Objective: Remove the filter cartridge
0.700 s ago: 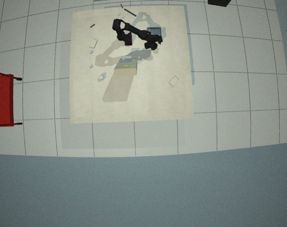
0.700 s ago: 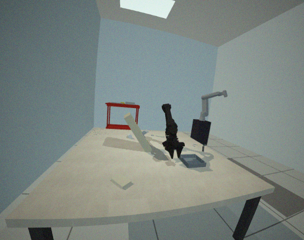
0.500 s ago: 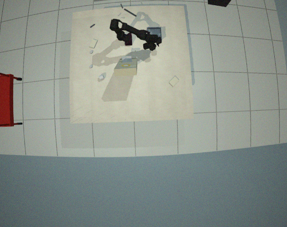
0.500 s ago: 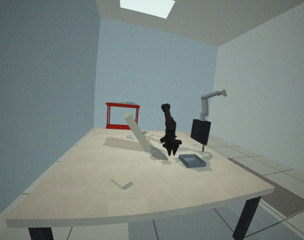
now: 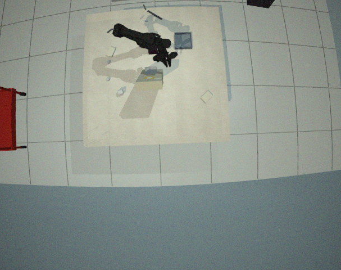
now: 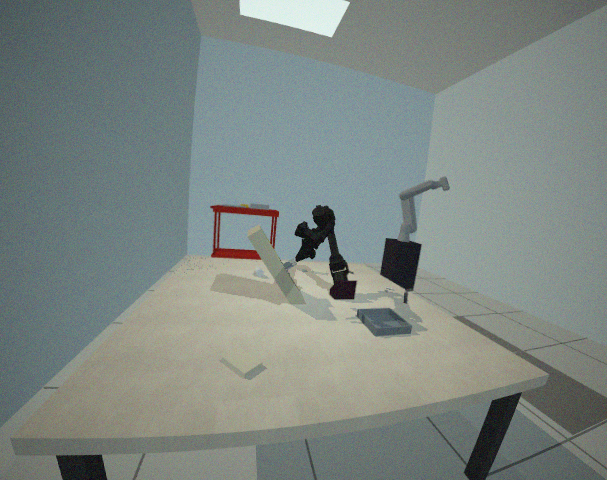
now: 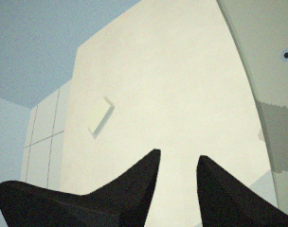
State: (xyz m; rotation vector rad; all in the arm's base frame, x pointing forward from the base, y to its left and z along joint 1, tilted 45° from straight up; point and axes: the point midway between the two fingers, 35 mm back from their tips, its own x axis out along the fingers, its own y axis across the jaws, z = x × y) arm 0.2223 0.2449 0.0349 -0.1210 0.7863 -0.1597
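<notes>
My gripper tip is 13 cm to the left of the filter cartridge, 11 cm short of it and 1 cm below it. Round my gripper tip: service panel (14 cm to the right, 6 cm below, 6 cm ahead); grey tray (35 cm behind, 20 cm below, 11 cm to the left).
</notes>
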